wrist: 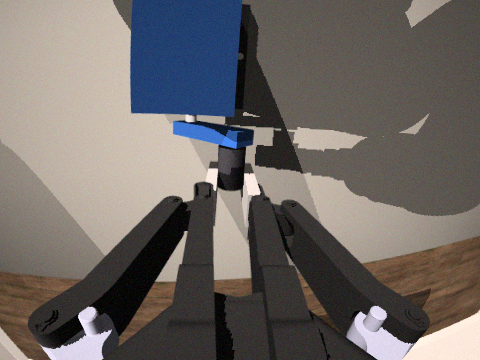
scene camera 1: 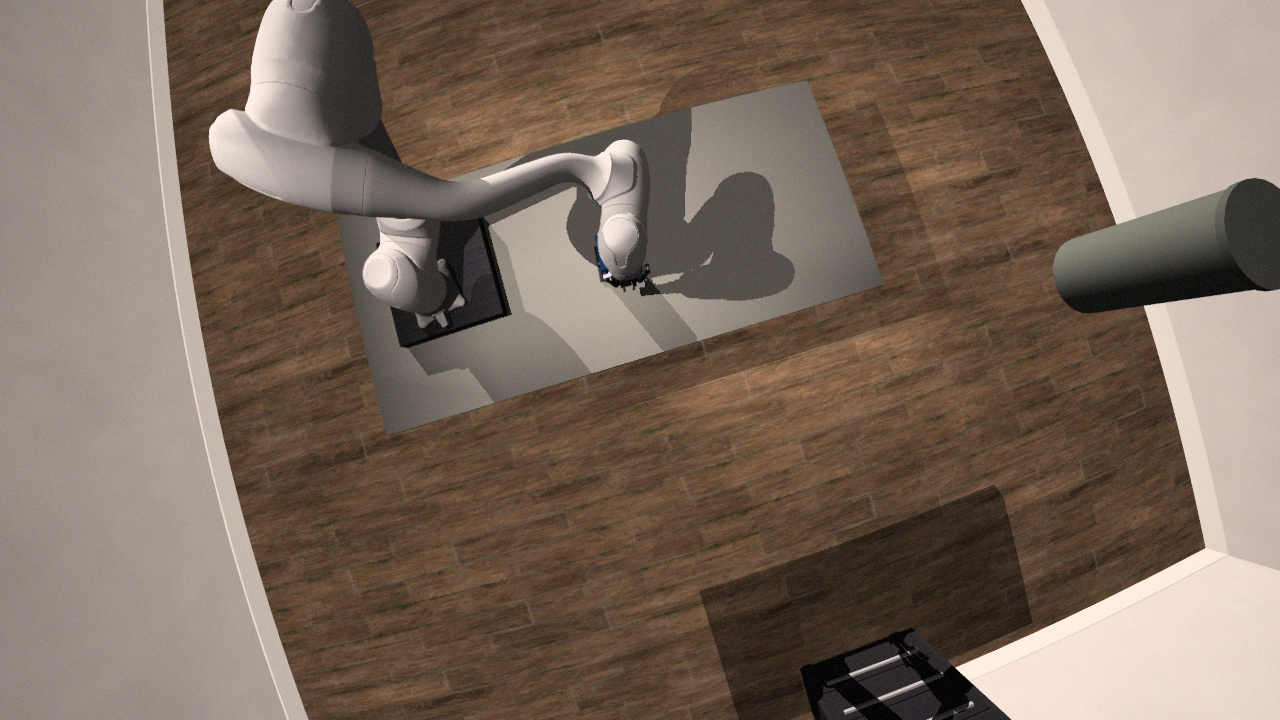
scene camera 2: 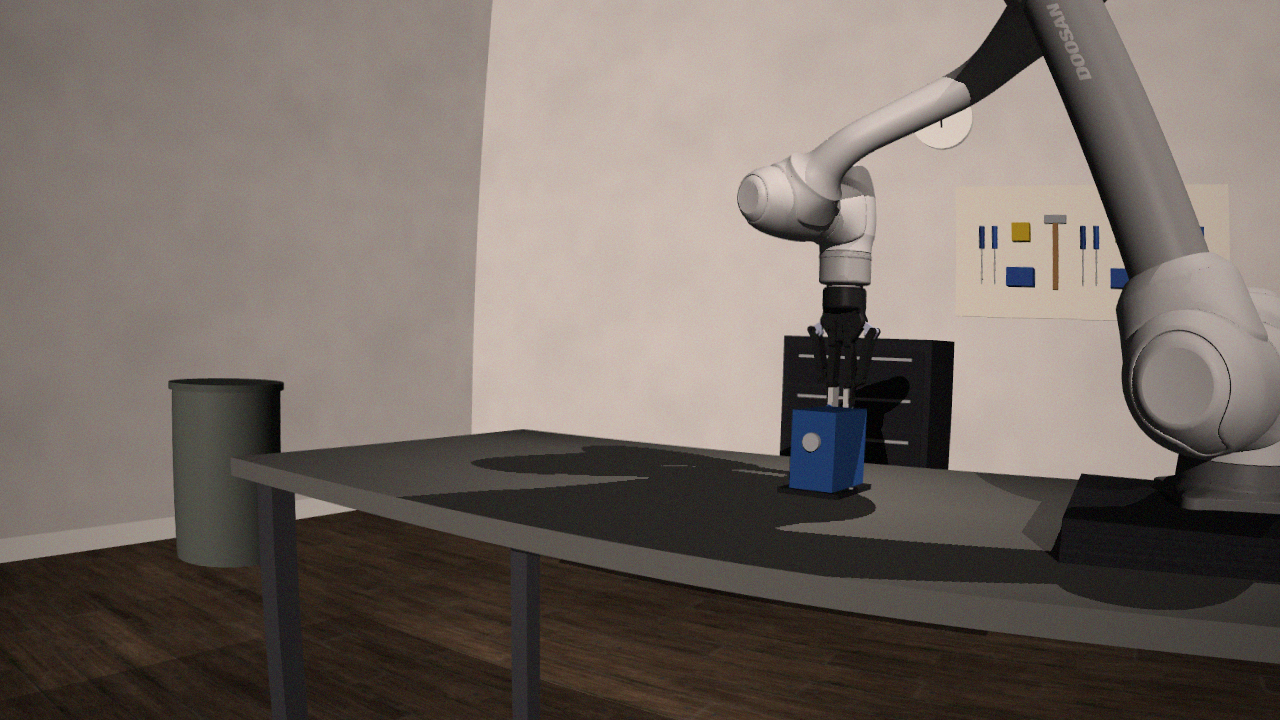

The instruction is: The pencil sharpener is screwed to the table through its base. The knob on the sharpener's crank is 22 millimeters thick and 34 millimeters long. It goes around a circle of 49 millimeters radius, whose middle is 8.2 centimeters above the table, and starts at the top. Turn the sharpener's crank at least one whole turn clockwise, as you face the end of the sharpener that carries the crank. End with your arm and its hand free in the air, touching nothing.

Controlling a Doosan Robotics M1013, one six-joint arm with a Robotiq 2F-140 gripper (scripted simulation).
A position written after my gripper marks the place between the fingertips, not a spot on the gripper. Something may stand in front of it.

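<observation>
Blue pencil sharpener [scene camera 2: 828, 443] visible; the wrist view also shows the sharpener [wrist: 192, 65]. My gripper [wrist: 229, 176] is visible as well.
</observation>
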